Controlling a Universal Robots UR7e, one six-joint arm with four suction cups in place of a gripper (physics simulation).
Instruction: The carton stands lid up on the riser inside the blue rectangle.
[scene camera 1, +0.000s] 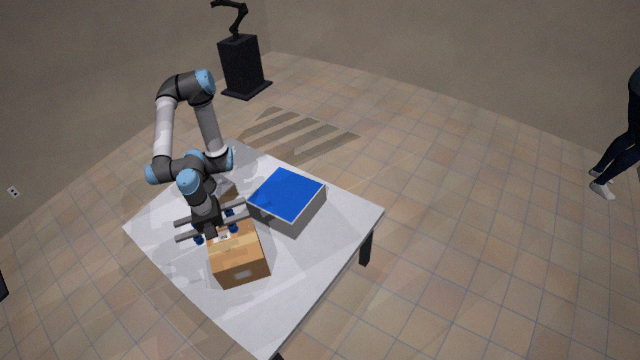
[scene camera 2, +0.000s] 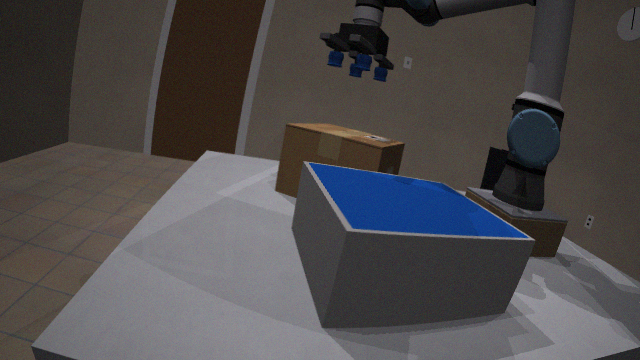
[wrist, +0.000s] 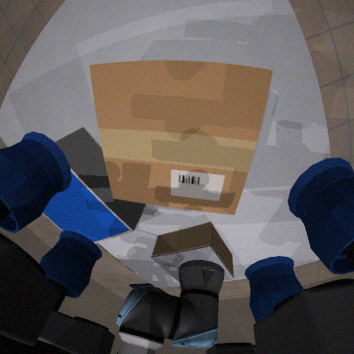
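The brown carton (scene camera 1: 240, 257) (scene camera 2: 325, 157) (wrist: 180, 112) stands upright on the table, its taped top with a white barcode label facing up. It is beside the grey riser (scene camera 1: 311, 212) (scene camera 2: 425, 280) (wrist: 86, 150), apart from it. The blue rectangle (scene camera 1: 286, 194) (scene camera 2: 420, 205) (wrist: 82, 215) covers most of the riser's top and has nothing standing on it. My gripper (scene camera 1: 215, 227) (scene camera 2: 358, 66) hangs above the carton with its four blue suction cups pointing down. There is a gap between cups and carton in the second scene view. The gripper is open and holds nothing.
The white table (scene camera 1: 330, 240) (scene camera 2: 200, 260) (wrist: 50, 75) bears carton, riser and the arm's brown base block (scene camera 2: 540, 232) (wrist: 185, 240). A black pedestal (scene camera 1: 242, 65) with a small dark arm stands behind the table. A person's legs (scene camera 1: 617, 155) show at the far right.
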